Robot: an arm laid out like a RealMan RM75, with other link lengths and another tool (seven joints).
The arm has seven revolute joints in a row. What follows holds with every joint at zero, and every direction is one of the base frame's. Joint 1 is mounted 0.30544 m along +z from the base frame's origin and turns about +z. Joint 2 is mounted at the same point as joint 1 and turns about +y. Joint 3 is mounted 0.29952 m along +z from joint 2 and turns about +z. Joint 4 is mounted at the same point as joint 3 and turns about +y. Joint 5 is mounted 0.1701 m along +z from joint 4 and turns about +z. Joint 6 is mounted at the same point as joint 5 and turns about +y. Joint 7 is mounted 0.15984 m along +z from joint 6 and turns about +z. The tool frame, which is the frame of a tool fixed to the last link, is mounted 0.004 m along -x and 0.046 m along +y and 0.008 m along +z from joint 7; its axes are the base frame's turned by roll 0, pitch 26.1 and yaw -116.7 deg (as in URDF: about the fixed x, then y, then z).
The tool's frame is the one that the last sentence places.
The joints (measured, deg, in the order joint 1, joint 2, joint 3, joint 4, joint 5, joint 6, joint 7), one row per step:
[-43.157, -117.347, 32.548, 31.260, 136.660, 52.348, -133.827]
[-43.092, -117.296, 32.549, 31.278, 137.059, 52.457, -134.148]
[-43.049, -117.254, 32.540, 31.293, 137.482, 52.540, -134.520]
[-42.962, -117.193, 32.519, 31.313, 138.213, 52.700, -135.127]
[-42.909, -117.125, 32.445, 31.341, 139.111, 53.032, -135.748]
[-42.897, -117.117, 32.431, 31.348, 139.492, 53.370, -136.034]
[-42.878, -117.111, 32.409, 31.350, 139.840, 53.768, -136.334]
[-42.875, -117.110, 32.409, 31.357, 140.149, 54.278, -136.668]
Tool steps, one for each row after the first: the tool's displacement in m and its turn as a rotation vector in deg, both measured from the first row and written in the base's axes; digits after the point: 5 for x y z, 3 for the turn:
[-0.00124, -0.00063, 0.00004, -0.202, 0.135, 0.274]
[-0.00238, -0.00113, 0.00004, -0.388, 0.258, 0.579]
[-0.00440, -0.00216, -0.00009, -0.735, 0.474, 1.097]
[-0.00629, -0.00352, -0.00040, -1.259, 0.720, 1.579]
[-0.00662, -0.00457, -0.00098, -1.673, 0.709, 1.744]
[-0.00684, -0.00575, -0.00162, -2.119, 0.625, 1.923]
[-0.00664, -0.00706, -0.00239, -2.650, 0.447, 2.080]

